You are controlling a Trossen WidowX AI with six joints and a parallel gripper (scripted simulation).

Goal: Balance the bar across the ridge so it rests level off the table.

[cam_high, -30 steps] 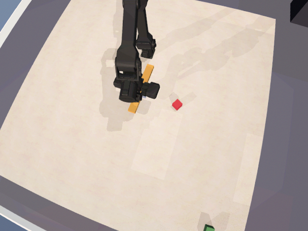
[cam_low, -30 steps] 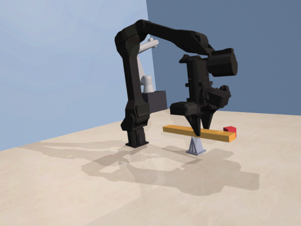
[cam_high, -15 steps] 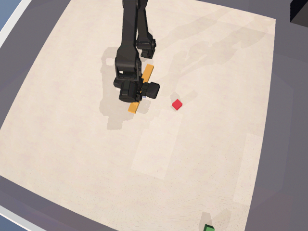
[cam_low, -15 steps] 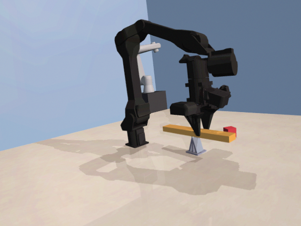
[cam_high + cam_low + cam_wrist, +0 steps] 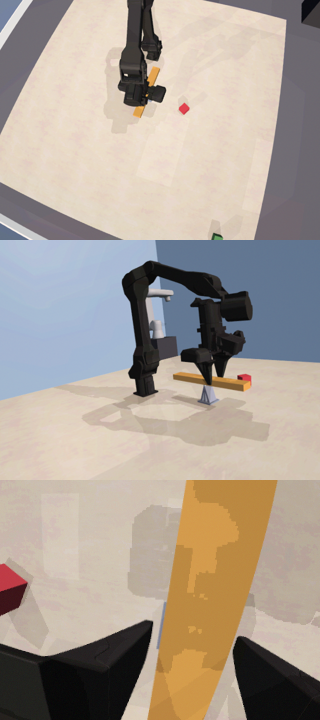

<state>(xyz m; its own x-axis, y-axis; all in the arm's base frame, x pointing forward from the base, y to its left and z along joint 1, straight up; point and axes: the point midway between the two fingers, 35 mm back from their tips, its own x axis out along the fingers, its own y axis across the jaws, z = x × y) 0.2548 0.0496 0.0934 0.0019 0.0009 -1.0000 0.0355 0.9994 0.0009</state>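
Now: the orange bar 30 mm behind my gripper tip. The rest, counted from my gripper tip: red cube (10 mm behind, 180 mm to the left, 40 mm below); green block (490 mm ahead, 450 mm to the left, 40 mm below).
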